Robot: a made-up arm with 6 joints.
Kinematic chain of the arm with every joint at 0, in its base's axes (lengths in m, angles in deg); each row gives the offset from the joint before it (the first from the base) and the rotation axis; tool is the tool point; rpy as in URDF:
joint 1: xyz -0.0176 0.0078 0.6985 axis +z
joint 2: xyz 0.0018 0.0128 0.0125 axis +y
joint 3: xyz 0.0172 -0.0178 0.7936 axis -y
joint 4: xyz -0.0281 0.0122 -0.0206 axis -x
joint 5: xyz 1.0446 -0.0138 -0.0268 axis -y
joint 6: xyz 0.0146 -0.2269 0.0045 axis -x
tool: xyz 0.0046 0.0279 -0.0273 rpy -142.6 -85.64 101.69
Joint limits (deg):
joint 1: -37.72..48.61
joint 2: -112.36..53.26
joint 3: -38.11..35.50
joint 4: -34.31..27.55
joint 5: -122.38..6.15
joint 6: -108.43..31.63
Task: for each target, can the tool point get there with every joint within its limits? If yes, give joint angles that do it. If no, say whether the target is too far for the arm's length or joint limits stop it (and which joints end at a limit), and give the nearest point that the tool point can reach.
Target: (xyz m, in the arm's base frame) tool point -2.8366 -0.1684 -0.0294
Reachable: no: too far | nearest point -1.6886 -0.0966 0.8940 | short by 1.475 m
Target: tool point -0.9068 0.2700 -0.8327
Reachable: no: joint limits stop it (at a limit: joint 1, joint 2, joint 3, joint 4, joint 6) | nearest point 0.3716 0.2329 0.1327 | short by 1.602 m
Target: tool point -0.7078 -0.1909 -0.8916
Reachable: no: joint limits stop it (at a limit: joint 1, joint 2, joint 3, joint 4, joint 6) | nearest point 0.2367 -0.3816 0.1198 | short by 1.397 m
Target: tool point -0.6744 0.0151 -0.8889
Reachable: no: joint limits stop it (at a limit: joint 1, joint 2, joint 3, joint 4, joint 6) | nearest point 0.2352 -0.3766 0.1227 | short by 1.416 m
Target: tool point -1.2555 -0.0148 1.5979
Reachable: yes | joints -7.90 -92.03 29.44 -11.24 -104.75 -2.63
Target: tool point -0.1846 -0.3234 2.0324
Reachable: yes | joints 29.58 -65.13 4.50 -1.45 -37.13 -89.49
